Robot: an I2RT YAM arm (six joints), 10 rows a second.
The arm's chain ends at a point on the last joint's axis. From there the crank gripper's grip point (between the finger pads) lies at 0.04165 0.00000 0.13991 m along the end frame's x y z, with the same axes.
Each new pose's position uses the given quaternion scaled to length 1; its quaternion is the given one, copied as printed.
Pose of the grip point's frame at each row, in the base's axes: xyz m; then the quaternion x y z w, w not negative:
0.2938 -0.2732 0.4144 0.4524 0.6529 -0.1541 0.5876
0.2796 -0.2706 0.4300 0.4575 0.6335 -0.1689 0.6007
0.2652 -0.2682 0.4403 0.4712 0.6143 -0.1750 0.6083
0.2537 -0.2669 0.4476 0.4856 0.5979 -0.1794 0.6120
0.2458 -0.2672 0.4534 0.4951 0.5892 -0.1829 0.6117
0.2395 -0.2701 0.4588 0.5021 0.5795 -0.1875 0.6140
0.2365 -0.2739 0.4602 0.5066 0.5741 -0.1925 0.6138
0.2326 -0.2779 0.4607 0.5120 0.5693 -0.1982 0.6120
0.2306 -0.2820 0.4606 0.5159 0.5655 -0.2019 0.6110
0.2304 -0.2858 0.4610 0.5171 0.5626 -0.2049 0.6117
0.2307 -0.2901 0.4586 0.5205 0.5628 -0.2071 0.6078
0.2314 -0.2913 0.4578 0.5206 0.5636 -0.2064 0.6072
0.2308 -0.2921 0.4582 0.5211 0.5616 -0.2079 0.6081
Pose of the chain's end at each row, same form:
0.2018 -0.1877 0.4888 0.4524 0.6529 -0.1541 0.5876
0.1889 -0.1795 0.4991 0.4575 0.6335 -0.1689 0.6007
0.1760 -0.1732 0.5061 0.4712 0.6143 -0.1750 0.6083
0.1665 -0.1688 0.5114 0.4856 0.5979 -0.1794 0.6120
0.1603 -0.1673 0.5168 0.4951 0.5892 -0.1829 0.6117
0.1555 -0.1681 0.5209 0.5021 0.5795 -0.1875 0.6140
0.1541 -0.1704 0.5218 0.5066 0.5741 -0.1925 0.6138
0.1521 -0.1728 0.5223 0.5120 0.5693 -0.1982 0.6120
0.1514 -0.1759 0.5221 0.5159 0.5655 -0.2019 0.6110
0.1520 -0.1788 0.5220 0.5171 0.5626 -0.2049 0.6117
0.1535 -0.1829 0.5206 0.5205 0.5628 -0.2071 0.6078
0.1541 -0.1843 0.5201 0.5206 0.5636 -0.2064 0.6072
0.1538 -0.1846 0.5200 0.5211 0.5616 -0.2079 0.6081

